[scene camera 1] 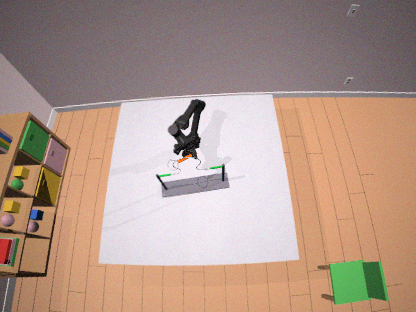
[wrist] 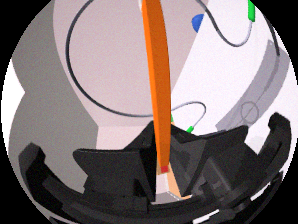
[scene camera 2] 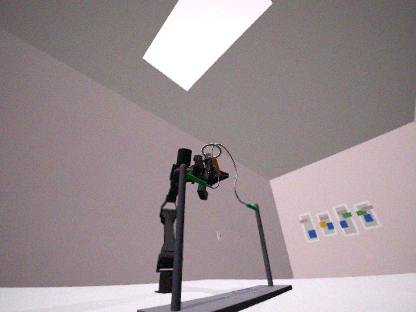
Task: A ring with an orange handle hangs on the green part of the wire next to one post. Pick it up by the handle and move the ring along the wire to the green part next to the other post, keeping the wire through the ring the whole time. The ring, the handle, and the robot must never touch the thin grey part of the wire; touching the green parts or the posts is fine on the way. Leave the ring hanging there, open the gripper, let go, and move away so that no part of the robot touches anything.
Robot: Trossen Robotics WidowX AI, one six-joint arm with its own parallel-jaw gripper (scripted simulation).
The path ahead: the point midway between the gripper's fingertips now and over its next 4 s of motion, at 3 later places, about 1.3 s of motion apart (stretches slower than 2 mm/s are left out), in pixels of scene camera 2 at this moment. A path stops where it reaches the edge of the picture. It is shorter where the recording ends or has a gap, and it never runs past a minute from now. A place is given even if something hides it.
The gripper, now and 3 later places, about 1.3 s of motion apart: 228, 175; 227, 181; 223, 182; 217, 179
